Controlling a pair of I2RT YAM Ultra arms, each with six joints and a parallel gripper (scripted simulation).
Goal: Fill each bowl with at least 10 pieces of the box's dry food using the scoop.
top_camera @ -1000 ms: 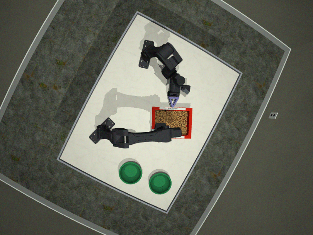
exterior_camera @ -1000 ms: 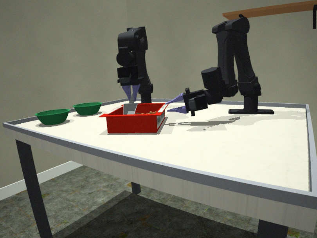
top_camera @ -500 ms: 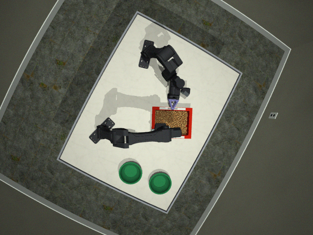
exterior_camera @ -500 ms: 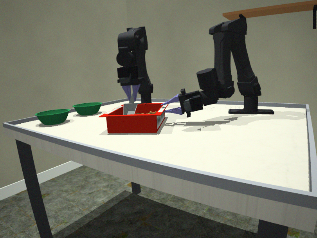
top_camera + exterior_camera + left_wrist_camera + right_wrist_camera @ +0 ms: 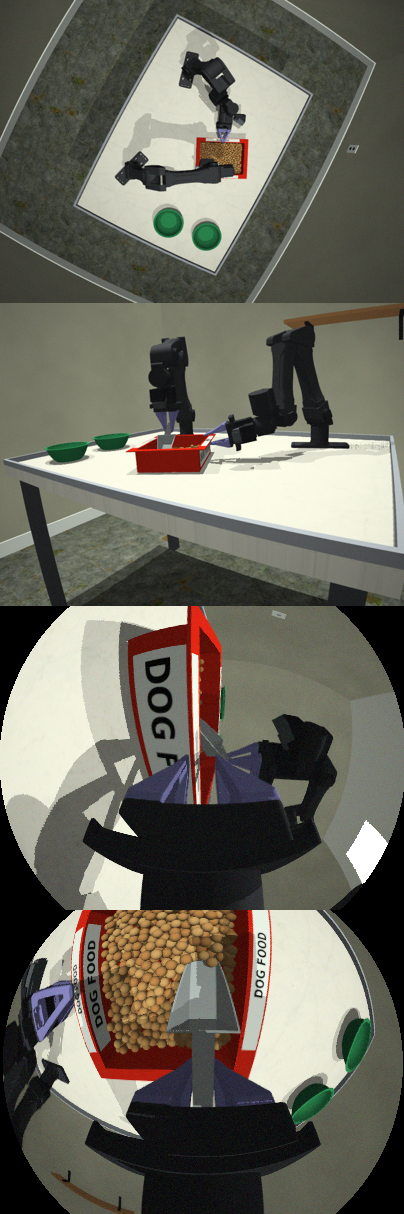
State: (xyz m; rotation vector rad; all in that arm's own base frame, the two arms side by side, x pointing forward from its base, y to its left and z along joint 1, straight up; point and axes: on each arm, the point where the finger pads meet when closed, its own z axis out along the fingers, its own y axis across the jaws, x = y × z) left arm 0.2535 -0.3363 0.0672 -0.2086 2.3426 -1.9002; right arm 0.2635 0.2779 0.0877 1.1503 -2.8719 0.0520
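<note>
Right now the grey scoop is 30 mm below my right hand, 30 mm ahead of it and 20 mm to the left of it. From my right hand the other things lie so: box (90 mm to the left, 60 mm ahead, 40 mm below).
</note>
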